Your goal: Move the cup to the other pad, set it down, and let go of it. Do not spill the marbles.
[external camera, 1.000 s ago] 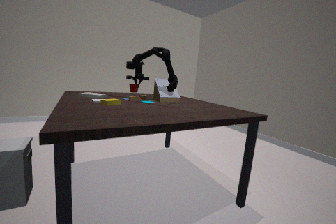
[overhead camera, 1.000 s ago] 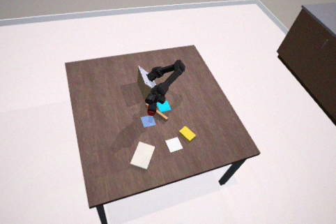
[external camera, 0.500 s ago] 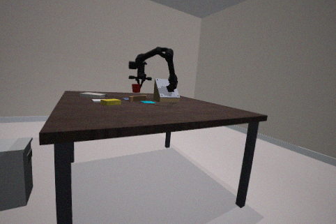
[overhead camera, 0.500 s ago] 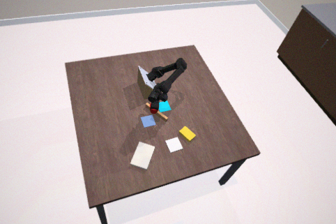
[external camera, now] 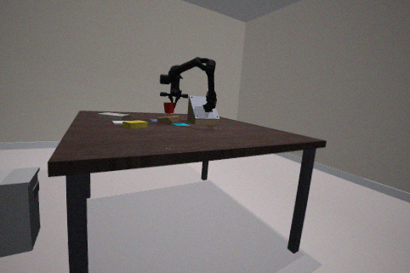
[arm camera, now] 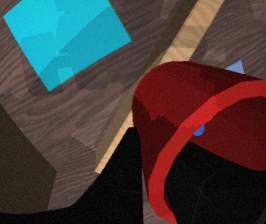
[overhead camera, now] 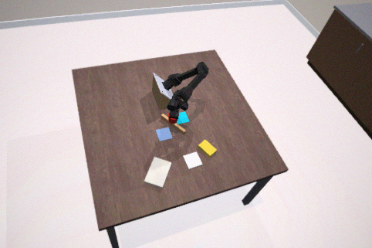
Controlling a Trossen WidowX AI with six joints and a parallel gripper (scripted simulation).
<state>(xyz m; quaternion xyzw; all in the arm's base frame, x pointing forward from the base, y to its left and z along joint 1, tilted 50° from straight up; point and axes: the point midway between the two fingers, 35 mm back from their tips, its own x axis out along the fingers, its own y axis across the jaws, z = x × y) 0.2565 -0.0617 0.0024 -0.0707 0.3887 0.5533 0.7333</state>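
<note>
Now: gripper tip 11 cm above the cyan pad, 8 cm to the right of it and 2 cm past it. Round my gripper tip: white pad 33 cm ahead, 10 cm below, 1 cm to the left; then wooden bar 9 cm below, 3 cm ahead, 1 cm to the right; then yellow block 29 cm ahead, 14 cm to the left, 9 cm below.
</note>
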